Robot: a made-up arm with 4 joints. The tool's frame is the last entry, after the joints. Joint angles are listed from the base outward. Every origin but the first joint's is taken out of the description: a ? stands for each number. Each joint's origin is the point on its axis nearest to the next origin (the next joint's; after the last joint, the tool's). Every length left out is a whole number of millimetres.
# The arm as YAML. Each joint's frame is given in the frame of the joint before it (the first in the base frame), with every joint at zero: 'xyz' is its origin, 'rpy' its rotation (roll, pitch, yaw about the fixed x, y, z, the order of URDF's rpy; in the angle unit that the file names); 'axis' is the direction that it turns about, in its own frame. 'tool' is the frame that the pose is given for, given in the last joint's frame.
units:
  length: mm
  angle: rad
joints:
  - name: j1
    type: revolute
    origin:
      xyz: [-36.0, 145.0, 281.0]
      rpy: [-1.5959, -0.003, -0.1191]
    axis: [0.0, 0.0, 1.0]
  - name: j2
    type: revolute
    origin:
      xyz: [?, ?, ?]
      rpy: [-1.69, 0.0, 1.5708]
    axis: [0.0, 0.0, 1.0]
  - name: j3
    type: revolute
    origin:
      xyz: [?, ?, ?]
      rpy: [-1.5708, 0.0, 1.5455]
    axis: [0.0, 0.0, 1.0]
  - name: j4
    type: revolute
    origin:
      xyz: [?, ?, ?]
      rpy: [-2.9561, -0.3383, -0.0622]
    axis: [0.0, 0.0, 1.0]
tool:
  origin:
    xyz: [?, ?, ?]
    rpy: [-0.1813, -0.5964, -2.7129]
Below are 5 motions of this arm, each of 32 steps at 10 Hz.
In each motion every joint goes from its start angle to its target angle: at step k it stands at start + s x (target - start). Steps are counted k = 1, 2, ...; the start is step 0. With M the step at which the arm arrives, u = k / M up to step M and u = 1 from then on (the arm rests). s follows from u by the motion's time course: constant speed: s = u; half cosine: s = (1 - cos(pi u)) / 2; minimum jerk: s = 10 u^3 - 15 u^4 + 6 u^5.
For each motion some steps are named. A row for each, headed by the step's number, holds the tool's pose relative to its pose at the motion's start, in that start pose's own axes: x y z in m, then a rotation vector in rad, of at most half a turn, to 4 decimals.
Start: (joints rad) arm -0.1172 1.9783 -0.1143 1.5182
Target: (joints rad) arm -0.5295 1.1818 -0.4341 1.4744
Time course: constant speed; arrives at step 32
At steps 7, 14, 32:
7: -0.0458 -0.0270 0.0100 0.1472 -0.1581 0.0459
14: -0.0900 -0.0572 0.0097 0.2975 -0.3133 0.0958
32: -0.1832 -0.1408 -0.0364 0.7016 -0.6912 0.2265

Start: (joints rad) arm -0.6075 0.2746 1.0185 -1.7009
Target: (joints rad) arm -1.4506 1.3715 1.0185 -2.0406
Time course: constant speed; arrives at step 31
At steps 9, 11, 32:
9: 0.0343 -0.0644 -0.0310 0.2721 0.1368 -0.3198
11: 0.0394 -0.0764 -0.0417 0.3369 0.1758 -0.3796
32: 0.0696 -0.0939 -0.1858 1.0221 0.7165 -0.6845

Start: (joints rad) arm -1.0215 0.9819 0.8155 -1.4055
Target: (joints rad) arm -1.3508 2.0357 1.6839 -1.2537
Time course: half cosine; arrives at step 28
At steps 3, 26, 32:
3: 0.0016 -0.0061 -0.0018 0.0074 0.0028 -0.0313
26: -0.0002 -0.1422 -0.1749 0.2119 0.5907 -0.8548
32: -0.0009 -0.1425 -0.1782 0.2136 0.6039 -0.8605

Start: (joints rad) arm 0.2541 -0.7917 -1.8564 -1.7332
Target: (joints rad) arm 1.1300 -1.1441 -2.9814 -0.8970
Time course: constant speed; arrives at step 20
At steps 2, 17, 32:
2: 0.0033 -0.0122 -0.0079 0.2264 0.0200 0.1277
17: 0.0382 -0.0711 -0.1312 2.0066 -0.3399 0.9830
32: 0.0475 -0.0634 -0.1662 2.3604 -0.5331 1.1132

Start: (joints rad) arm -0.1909 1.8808 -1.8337 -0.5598
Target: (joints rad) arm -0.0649 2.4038 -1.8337 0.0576
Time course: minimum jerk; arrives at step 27
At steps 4, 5, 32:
4: 0.0001 0.0036 -0.0003 -0.0006 -0.0008 0.0223
5: 0.0001 0.0065 -0.0007 -0.0011 -0.0013 0.0409
32: -0.0148 0.1224 -0.0385 0.0314 0.1443 0.8583

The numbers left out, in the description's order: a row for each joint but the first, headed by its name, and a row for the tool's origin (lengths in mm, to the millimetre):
j2: -80.0 -143.0 0.0
j3: 237.0 24.0 0.0
j4: 26.0 9.0 0.0
tool: 4.0 -34.0 0.0

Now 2 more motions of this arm.
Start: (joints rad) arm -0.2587 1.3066 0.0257 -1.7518
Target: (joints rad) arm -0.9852 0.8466 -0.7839 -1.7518
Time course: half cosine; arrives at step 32
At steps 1, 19, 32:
1: 0.0001 0.0003 -0.0002 0.0020 0.0002 0.0032
19: 0.0054 0.0878 -0.0226 0.4895 0.0637 0.8610
32: -0.0137 0.1316 -0.0195 0.6932 0.1032 1.3489

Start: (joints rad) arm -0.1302 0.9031 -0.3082 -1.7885
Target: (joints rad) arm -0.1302 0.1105 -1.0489 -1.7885
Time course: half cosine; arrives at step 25
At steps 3, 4, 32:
3: 0.0016 0.0061 -0.0023 0.0001 0.0166 0.0343
4: 0.0028 0.0107 -0.0042 0.0003 0.0297 0.0601
32: -0.0026 0.1511 -0.1095 0.0525 0.7023 0.8072

